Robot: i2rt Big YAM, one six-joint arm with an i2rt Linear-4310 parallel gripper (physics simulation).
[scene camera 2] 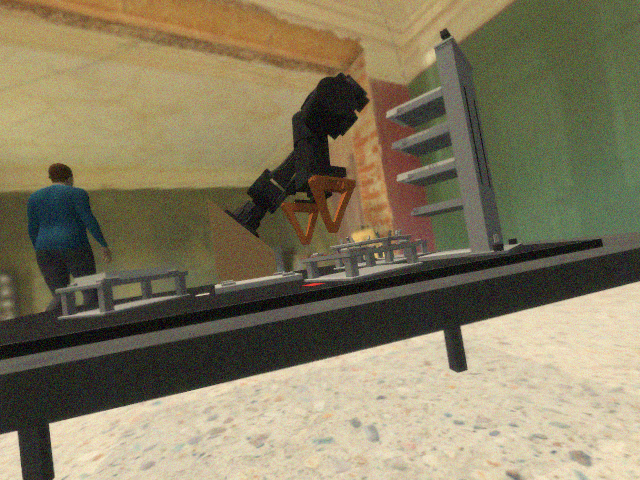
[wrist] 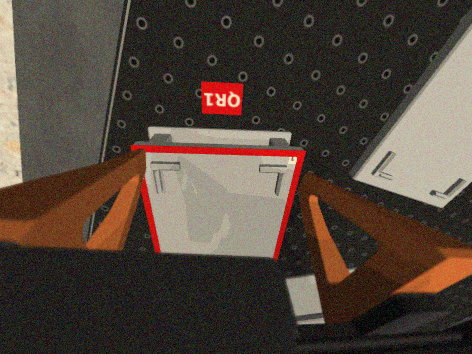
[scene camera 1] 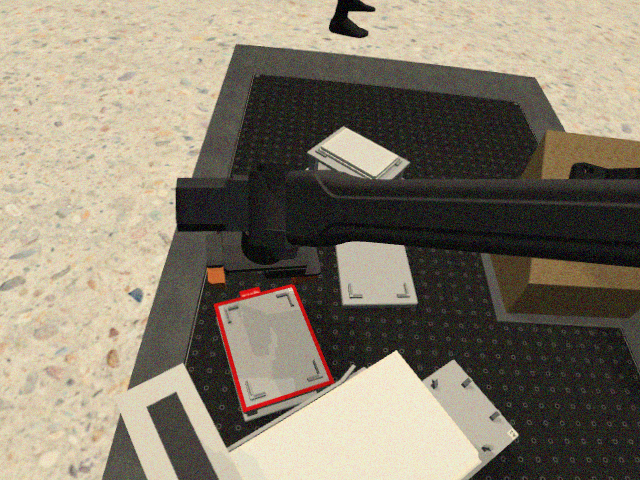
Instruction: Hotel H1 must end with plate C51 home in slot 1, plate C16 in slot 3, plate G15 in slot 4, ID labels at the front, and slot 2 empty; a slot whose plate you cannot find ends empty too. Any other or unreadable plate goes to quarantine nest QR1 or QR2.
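A grey nest (scene camera 1: 371, 275) is here, and I see the nest (wrist: 414, 155) from the wrist as well. There is also a red QR1 tag (wrist: 217, 98). My gripper (scene camera 2: 318, 239), which I find again at (wrist: 230, 170) and (scene camera 1: 258, 283), is open. My gripper holds nothing.
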